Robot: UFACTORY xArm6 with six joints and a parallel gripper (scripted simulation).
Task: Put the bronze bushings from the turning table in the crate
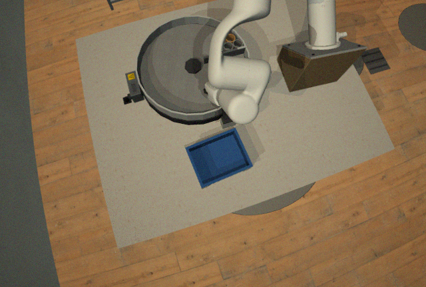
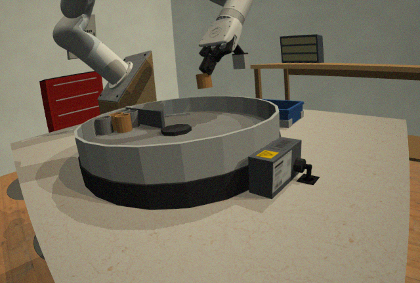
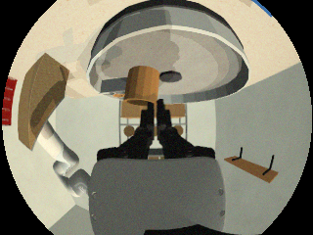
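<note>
Right now the blue crate is 60 mm ahead of my hand, 200 mm to the left of it and 160 mm below it. Also, from my hand: turning table: 40 mm ahead, 150 mm to the right, 130 mm below.
</note>
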